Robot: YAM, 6 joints.
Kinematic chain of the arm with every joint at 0, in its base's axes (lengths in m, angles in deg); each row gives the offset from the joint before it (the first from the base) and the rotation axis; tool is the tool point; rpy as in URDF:
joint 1: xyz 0 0 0.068 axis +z
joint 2: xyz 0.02 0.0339 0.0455 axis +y
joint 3: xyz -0.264 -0.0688 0 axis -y
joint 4: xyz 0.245 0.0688 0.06 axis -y
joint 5: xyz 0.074 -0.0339 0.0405 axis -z
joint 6: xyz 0.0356 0 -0.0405 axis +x
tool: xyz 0 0 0 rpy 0 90 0
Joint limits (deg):
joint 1: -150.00..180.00
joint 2: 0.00..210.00
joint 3: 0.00..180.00
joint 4: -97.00..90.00
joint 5: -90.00..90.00
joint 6: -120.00..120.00
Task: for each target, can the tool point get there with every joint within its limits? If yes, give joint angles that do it. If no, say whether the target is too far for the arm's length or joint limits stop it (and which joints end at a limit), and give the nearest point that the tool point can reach.
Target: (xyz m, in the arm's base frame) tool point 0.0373 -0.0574 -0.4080
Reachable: no: joint limits stop it (at a limit: joint 2) | nearest point 0.0527 -0.0811 -0.3469 | short by 0.067 m
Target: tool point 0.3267 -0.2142 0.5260
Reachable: yes | joints -28.56 109.42 115.48 54.35 63.88 49.83
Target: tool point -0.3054 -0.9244 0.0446
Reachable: no: too far | nearest point -0.2021 -0.6117 0.0684 | short by 0.330 m
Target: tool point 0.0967 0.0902 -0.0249
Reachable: yes | joints 56.18 141.69 33.27 -38.54 57.77 75.97
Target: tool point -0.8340 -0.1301 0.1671
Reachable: no: too far | nearest point -0.6397 -0.0178 0.1543 | short by 0.225 m
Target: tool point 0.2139 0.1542 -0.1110
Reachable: yes | joints 35.29 160.48 74.49 -52.59 -3.64 29.47
